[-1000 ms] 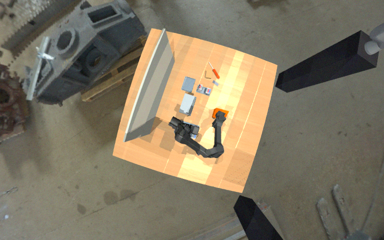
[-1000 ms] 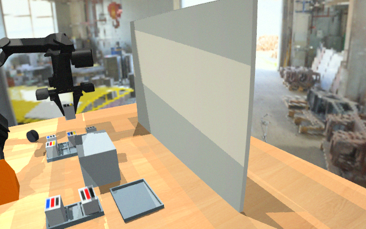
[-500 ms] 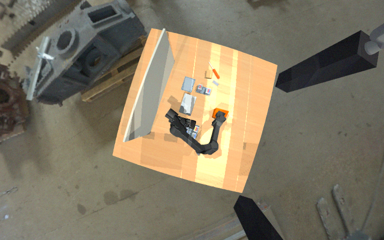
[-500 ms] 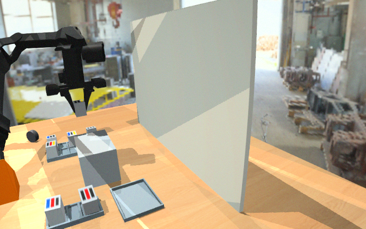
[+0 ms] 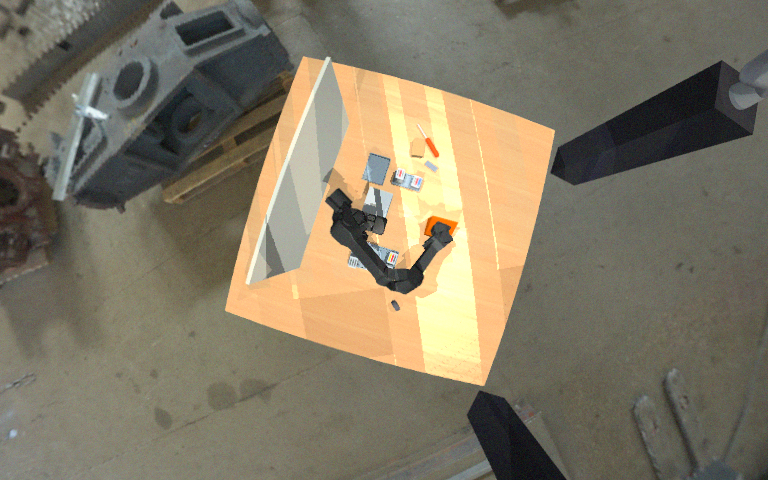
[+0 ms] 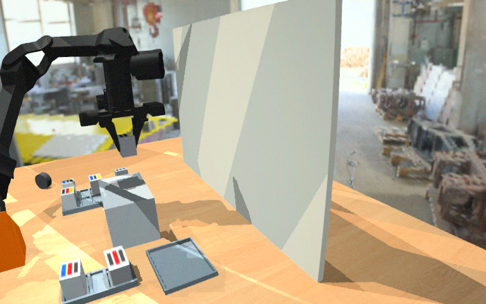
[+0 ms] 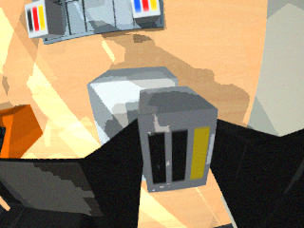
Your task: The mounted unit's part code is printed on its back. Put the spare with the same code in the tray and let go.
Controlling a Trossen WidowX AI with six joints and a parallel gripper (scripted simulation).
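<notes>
The grey tray is 5 cm ahead of my gripper tip, 24 cm to the right of it and 16 cm below it. The rest, counted from my gripper tip: mounted unit (2 cm behind, 6 cm to the right, 11 cm below); wall panel (23 cm ahead, 5 cm to the right, 6 cm above); rack (9 cm behind, 13 cm to the left, 16 cm below).
</notes>
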